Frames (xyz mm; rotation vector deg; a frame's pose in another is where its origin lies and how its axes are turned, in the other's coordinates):
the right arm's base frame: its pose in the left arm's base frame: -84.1 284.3 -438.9 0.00 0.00 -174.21
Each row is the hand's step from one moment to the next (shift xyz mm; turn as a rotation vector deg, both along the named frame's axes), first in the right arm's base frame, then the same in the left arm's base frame.
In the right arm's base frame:
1: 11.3 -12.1 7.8 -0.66 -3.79 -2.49
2: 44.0 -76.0 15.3 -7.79 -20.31 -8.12
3: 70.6 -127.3 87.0 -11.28 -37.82 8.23
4: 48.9 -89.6 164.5 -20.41 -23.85 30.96
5: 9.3 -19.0 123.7 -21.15 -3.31 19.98
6: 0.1 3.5 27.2 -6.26 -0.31 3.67
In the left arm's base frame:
1: -12.5 10.9 7.8 0.27 3.84 -2.49
2: -51.4 71.2 15.3 5.70 20.99 -8.12
3: -83.1 119.5 87.0 7.41 38.77 8.23
4: -57.7 84.2 164.5 17.90 25.79 30.96
5: -11.2 18.0 123.7 20.71 5.43 19.98
6: 0.3 -3.5 27.2 6.20 0.94 3.67

